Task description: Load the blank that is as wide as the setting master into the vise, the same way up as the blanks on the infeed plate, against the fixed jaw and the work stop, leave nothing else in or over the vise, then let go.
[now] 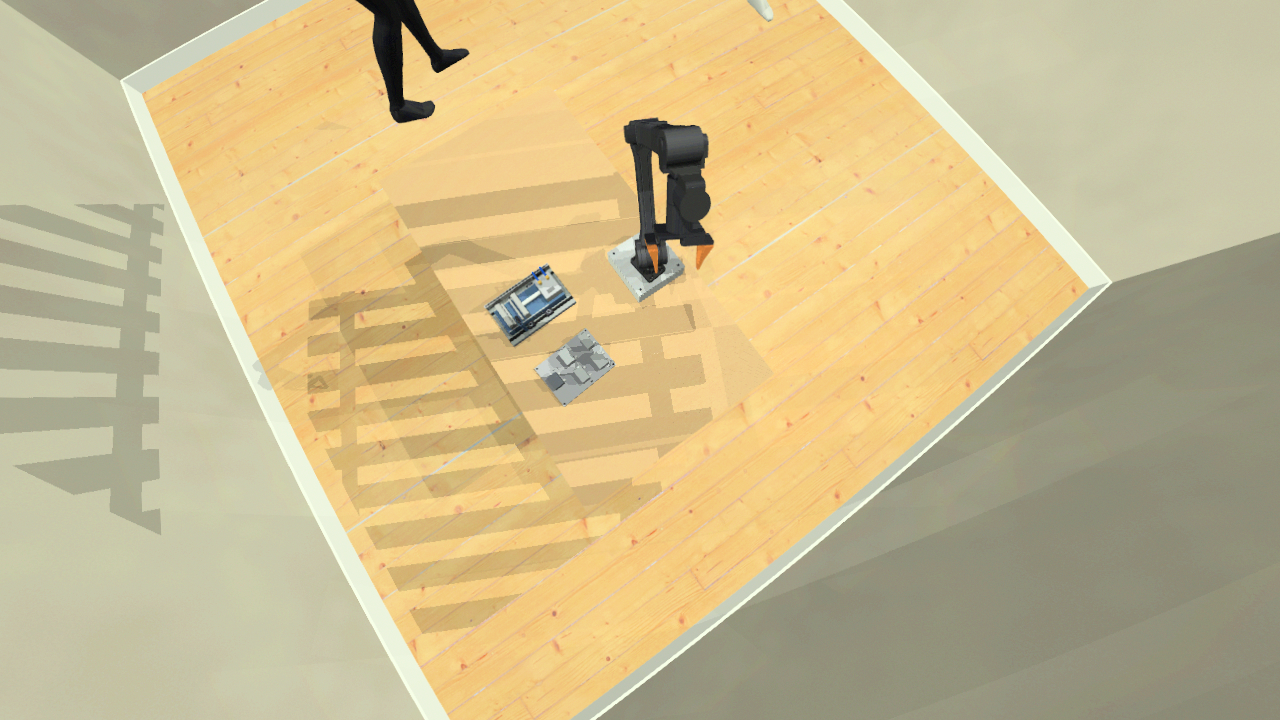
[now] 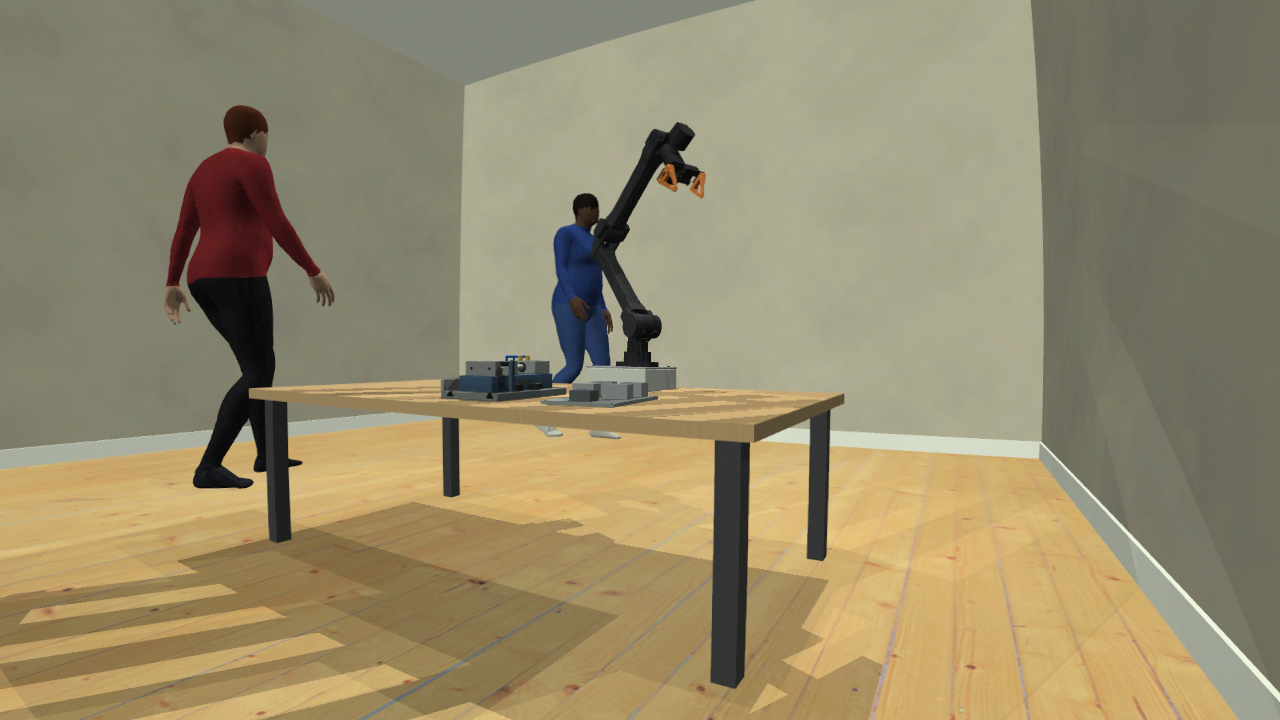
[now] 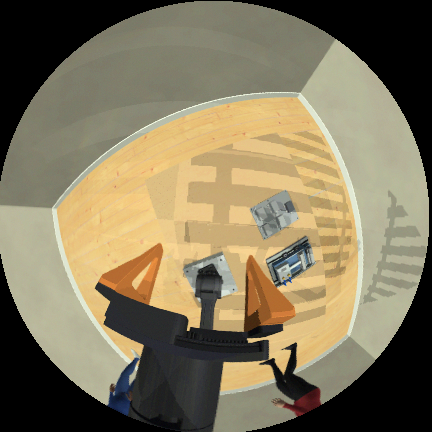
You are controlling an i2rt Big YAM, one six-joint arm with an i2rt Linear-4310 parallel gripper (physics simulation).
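Places are measured from the arm's base along level axes (x ahead, y left, z up), in millimetres.
Pixels of known places: gripper, fingertip midpoint: (image 1: 676,270) (image 2: 689,193) (image 3: 203,253); arm's base at its link origin: (image 1: 647,266) (image 2: 637,366) (image 3: 210,275).
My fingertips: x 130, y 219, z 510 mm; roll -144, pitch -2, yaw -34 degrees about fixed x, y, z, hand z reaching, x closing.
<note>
For each thing: its top centre in the pictures, then the offset to it from my fingertips.
- grey vise at its top centre: (image 2: 506,359) (image 1: 525,297) (image 3: 298,265) dx +310, dy -415, dz -485 mm
- block at its top centre: (image 2: 584,390) (image 1: 555,380) (image 3: 290,206) dx +425, dy -114, dz -552 mm
My gripper (image 1: 677,268) (image 2: 687,192) (image 3: 203,253) is open and empty, held high above the table near the robot's base, well away from the vise and the plate. The blue and grey vise (image 1: 530,302) (image 2: 505,382) (image 3: 291,262) stands on the table, with light metal jaws and small blue and yellow parts at one end. Beside it lies the grey infeed plate (image 1: 567,396) (image 3: 264,235), bearing several grey blocks. One block (image 1: 554,380) (image 2: 584,394) (image 3: 290,206) is darker than the others. The blocks' widths, the setting master and the gap between the jaws are too small to tell.
The robot's pale base plate (image 1: 640,288) (image 2: 662,377) (image 3: 227,280) is on the wooden table (image 2: 787,416), near the vise. A person in red and black (image 2: 230,214) (image 3: 306,400) and a person in blue (image 2: 581,259) (image 3: 120,395) stand beyond the table. Striped shadows cross the table top.
</note>
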